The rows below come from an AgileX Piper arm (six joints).
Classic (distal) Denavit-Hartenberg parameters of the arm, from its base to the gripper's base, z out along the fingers. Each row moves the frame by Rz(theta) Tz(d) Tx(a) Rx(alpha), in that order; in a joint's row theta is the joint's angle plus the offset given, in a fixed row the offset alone. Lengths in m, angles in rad.
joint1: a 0; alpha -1.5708; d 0.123; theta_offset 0
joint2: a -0.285; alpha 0; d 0; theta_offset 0.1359
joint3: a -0.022; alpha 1.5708; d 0; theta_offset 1.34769
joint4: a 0; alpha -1.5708; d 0.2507; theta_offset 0
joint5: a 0; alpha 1.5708; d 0; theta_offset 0
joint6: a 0; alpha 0; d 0.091; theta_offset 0
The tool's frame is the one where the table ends.
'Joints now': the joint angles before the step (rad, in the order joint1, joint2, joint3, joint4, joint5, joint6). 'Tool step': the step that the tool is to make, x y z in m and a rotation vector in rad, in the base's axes. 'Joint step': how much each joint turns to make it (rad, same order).
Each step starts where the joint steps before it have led.
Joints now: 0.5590 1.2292 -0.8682 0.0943 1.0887 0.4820
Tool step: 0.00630 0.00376 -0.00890 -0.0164 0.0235 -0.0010
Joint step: 0.0000 0.0433 0.0000 -0.0011 -0.0147 0.0000
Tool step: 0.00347 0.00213 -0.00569 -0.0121 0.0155 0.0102
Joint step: 0.0000 0.0266 0.0000 0.0000 -0.0062 -0.0110
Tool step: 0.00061 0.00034 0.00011 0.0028 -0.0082 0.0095
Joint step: 0.0000 0.0000 0.0000 0.0000 -0.0076 -0.0103
